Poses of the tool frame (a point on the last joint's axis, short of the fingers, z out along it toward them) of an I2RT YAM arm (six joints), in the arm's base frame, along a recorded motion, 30 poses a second.
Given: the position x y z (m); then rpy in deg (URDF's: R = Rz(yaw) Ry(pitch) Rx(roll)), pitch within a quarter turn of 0, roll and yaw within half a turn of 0.
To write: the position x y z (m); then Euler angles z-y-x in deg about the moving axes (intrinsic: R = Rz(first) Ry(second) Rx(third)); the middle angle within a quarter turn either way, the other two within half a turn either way. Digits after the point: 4 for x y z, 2 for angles.
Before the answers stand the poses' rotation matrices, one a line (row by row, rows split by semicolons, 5 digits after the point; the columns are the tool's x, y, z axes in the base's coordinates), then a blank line. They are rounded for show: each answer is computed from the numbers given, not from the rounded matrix.
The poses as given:
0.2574, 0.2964, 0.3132, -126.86, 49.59, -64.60
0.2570, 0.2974, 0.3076, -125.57, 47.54, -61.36
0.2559, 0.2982, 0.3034, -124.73, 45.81, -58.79
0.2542, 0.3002, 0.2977, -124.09, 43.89, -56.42
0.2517, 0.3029, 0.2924, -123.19, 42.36, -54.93
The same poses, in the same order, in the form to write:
0.27806 -0.80319 0.52685; -0.58559 0.29303 0.75579; -0.76143 -0.51867 -0.38886
0.32357 -0.79815 0.50819; -0.59248 0.24786 0.76651; -0.73775 -0.54911 -0.39269
0.36119 -0.79261 0.49123; -0.59616 0.20879 0.77524; -0.71703 -0.57286 -0.39711
0.39860 -0.78451 0.47503; -0.60040 0.16832 0.78178; -0.69328 -0.59683 -0.40393
0.42457 -0.77202 0.47300; -0.60477 0.14696 0.78272; -0.67379 -0.61838 -0.40450

0.2574, 0.2964, 0.3132, -64.60, 49.59, -126.86
0.2570, 0.2974, 0.3076, -61.36, 47.54, -125.57
0.2559, 0.2982, 0.3034, -58.79, 45.81, -124.73
0.2542, 0.3002, 0.2977, -56.42, 43.89, -124.09
0.2517, 0.3029, 0.2924, -54.93, 42.36, -123.19

